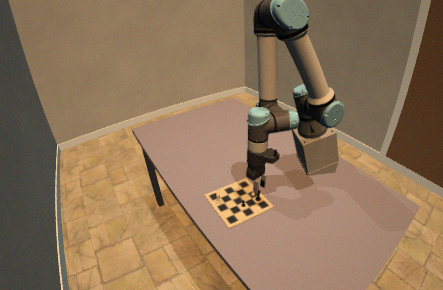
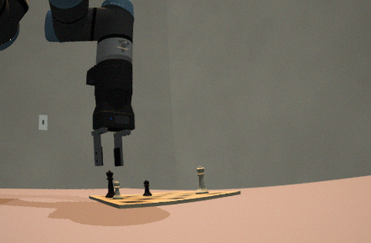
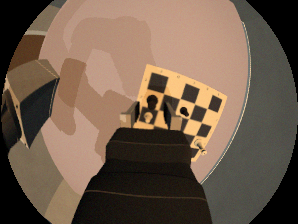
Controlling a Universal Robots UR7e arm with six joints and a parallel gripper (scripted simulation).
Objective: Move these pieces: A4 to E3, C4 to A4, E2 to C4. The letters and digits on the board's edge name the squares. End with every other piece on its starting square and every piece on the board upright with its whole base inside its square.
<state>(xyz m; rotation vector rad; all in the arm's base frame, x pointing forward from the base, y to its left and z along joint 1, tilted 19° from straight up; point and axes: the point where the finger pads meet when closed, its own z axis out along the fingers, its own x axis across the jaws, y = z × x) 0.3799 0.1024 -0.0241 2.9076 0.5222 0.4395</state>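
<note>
The tall black piece is 50 mm below my hand. Round my hand: chessboard 80 mm ahead, 30 mm to the right, 80 mm below; then white pawn 40 mm to the right, 60 mm below; then black pawn 70 mm ahead, 10 mm to the left, 60 mm below.
</note>
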